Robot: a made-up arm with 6 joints.
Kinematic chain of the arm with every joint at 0, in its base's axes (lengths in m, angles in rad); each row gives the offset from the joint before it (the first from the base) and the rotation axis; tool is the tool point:
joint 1: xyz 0 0 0.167 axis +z
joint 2: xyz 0 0.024 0 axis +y
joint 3: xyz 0 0 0.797 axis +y
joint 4: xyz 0 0 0.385 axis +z
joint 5: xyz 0 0 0 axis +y
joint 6: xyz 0 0 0.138 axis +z
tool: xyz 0 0 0
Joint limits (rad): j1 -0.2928..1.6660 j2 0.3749..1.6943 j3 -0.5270..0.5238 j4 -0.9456..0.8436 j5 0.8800..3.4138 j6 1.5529..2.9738
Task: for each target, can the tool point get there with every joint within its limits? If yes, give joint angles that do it. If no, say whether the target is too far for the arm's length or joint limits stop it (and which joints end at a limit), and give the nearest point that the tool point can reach.
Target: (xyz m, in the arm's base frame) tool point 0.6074 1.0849 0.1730
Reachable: yes | joints 1.0154 1.5294 -0.1867 0.2464 1.2529 2.4517
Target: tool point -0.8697 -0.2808 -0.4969
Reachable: no: joint limits stop it (at a limit: joint 1, joint 2, joint 3) | nearest point -0.1924 0.9721 -0.1922 | short by 1.456 m
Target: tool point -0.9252 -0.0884 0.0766
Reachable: no: joint limits stop it (at a limit: joint 1, joint 2, joint 3, joint 4) | nearest point -0.1885 0.9670 -0.1545 | short by 1.308 m
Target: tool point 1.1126 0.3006 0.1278
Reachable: yes | joints 0.1963 1.4491 0.1516 0.4059 1.7333 2.5219
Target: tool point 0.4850 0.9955 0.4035
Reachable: yes | joints 1.1324 1.3654 -0.3588 -0.3465 2.0955 2.4176
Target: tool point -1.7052 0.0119 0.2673
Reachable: no: too far | nearest point -0.1987 0.8982 0.6935 | short by 1.799 m
